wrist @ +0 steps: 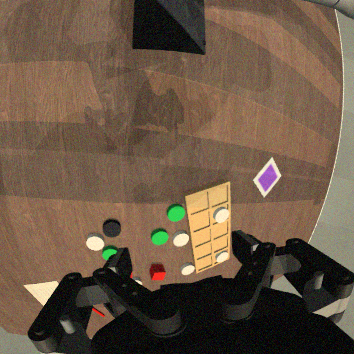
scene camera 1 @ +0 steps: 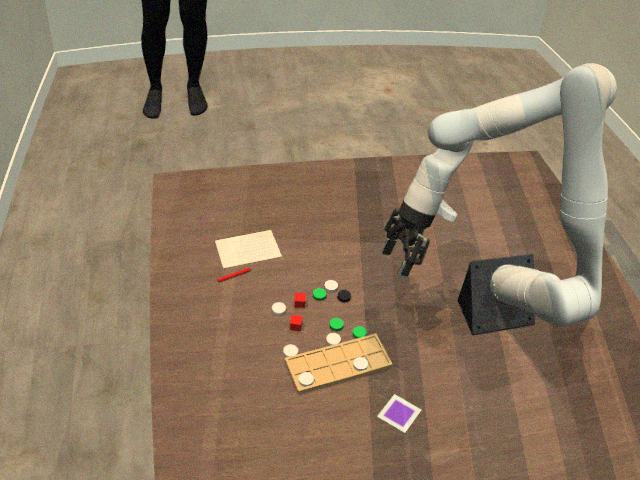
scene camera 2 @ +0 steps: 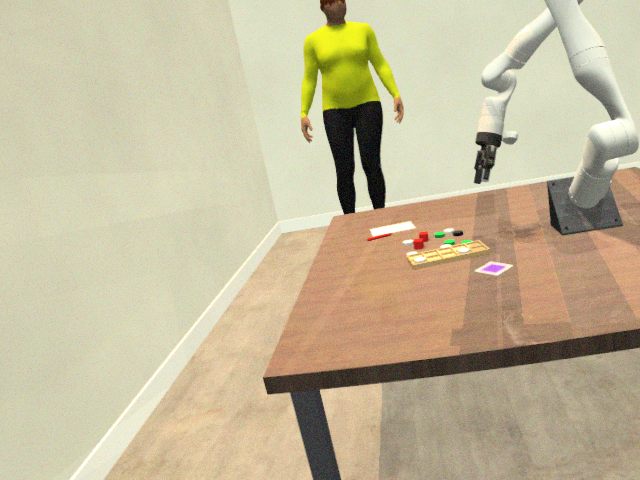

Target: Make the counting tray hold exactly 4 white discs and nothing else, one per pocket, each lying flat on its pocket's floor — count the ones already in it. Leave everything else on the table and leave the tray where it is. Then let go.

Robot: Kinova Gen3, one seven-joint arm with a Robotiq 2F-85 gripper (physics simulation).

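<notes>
The wooden counting tray (scene camera 1: 338,382) (scene camera 2: 444,262) has two rows of five pockets. One white disc (scene camera 1: 306,378) (scene camera 2: 419,259) (wrist: 222,257) lies in its near left corner pocket, another (scene camera 1: 360,363) (scene camera 2: 463,250) (wrist: 221,215) in the near row's fourth pocket from the left in scene camera 1. Outside, white discs lie close behind the tray (scene camera 1: 333,338) (wrist: 181,239), by its far left corner (scene camera 1: 290,350) (wrist: 187,269), and farther back (scene camera 1: 330,285) (wrist: 95,243) and left (scene camera 1: 279,308). My gripper (scene camera 1: 396,260) (scene camera 2: 481,180) (wrist: 181,250) is open and empty, high above the table, behind and right of the tray.
Green discs (scene camera 1: 319,293) (scene camera 1: 336,323) (scene camera 1: 359,331), a black disc (scene camera 1: 344,296) (wrist: 111,228) and red cubes (scene camera 1: 300,300) (scene camera 1: 295,323) lie behind the tray. A red stick (scene camera 1: 234,274) and paper (scene camera 1: 248,248) lie back left, a purple-centred card (scene camera 1: 399,413) front right. A person stands beyond the table.
</notes>
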